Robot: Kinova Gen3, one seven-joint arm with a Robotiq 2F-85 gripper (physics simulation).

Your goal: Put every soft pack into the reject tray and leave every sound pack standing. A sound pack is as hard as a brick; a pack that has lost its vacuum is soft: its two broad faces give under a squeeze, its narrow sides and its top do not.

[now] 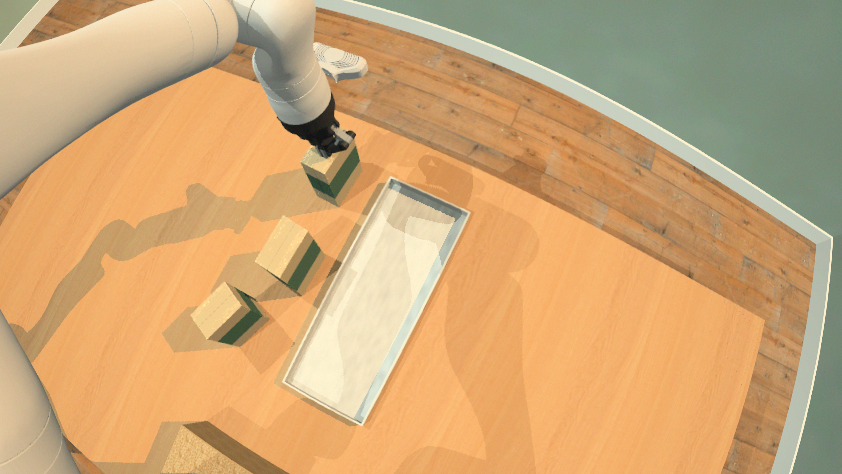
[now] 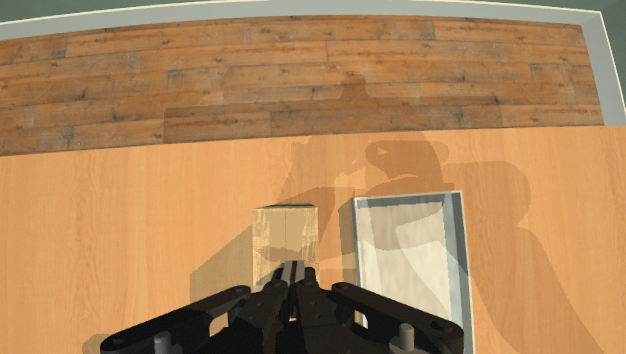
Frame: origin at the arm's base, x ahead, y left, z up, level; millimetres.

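Where they show: gripper, fingertip midpoint: (image 1: 327, 152) (image 2: 295, 273).
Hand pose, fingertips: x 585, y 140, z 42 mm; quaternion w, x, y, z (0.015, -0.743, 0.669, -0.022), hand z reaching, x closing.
Note:
Things, the pixels of their top centre, and the offset from my fingertips. Level surfaces: height alone.
- far pack at its top centre: (image 2: 286, 264) (image 1: 326, 146) dy +7, dx +6, dz +0 mm
- middle pack at its top centre: (image 1: 287, 250) dy -47, dx -154, dz +0 mm
- reject tray at its top centre: (image 1: 374, 299) (image 2: 422, 347) dy -170, dx -127, dz -119 mm
- wooden table at its surface level: dz -140 mm
Three tan packs with green bands stand upright on the table. The far pack (image 1: 331, 176) (image 2: 285, 230) is beside the tray's far end; the middle pack (image 1: 288, 250) and the near pack (image 1: 226, 317) stand in a slanting row toward the lower left. The reject tray (image 1: 365, 306) (image 2: 425, 270), pale and rimmed, lies to their right and holds no pack. My gripper (image 1: 341, 143) (image 2: 295, 273) is shut and empty, over the top of the far pack. Whether the fingertips touch that top, I cannot tell. The gripper hides part of the pack. Softness does not show.
A brown box (image 1: 203, 453) with a rough tan top shows partly at the bottom left. The wooden table (image 1: 618, 353) (image 2: 125, 210) ends beyond the far pack, above a plank floor (image 1: 530, 126) (image 2: 200, 75). The arm (image 1: 117, 64) reaches in from the left.

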